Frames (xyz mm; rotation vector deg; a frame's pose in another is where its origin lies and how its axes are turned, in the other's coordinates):
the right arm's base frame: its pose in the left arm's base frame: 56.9 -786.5 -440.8 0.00 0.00 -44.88
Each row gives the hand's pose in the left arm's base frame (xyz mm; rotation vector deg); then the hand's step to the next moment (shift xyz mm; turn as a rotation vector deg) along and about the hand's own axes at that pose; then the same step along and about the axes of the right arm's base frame.
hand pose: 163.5 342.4 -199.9 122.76 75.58 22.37
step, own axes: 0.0 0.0 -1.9 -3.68 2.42 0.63
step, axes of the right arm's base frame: -1.1 -0.3 1.5 3.25 -2.79 1.20
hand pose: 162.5 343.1 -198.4 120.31 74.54 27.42
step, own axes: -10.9 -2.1 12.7 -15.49 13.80 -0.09
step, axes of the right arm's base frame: 10.0 -8.4 -10.7 14.49 -11.41 9.50
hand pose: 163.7 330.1 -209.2 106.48 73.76 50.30
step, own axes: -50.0 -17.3 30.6 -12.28 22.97 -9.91
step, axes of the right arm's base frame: 36.5 -31.6 -37.5 10.77 -11.86 22.80
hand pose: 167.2 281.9 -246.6 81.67 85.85 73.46
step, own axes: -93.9 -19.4 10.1 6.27 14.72 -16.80
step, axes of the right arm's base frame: 75.2 -49.4 -34.6 -10.00 -7.72 19.46
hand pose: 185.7 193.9 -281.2 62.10 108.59 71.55
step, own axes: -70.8 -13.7 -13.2 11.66 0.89 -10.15
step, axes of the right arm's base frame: 63.1 -37.1 -4.1 -14.02 -5.31 3.89
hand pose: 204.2 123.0 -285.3 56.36 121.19 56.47
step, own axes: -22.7 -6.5 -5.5 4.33 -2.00 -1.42
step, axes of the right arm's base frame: 20.7 -12.5 2.3 -4.43 -1.45 -1.73
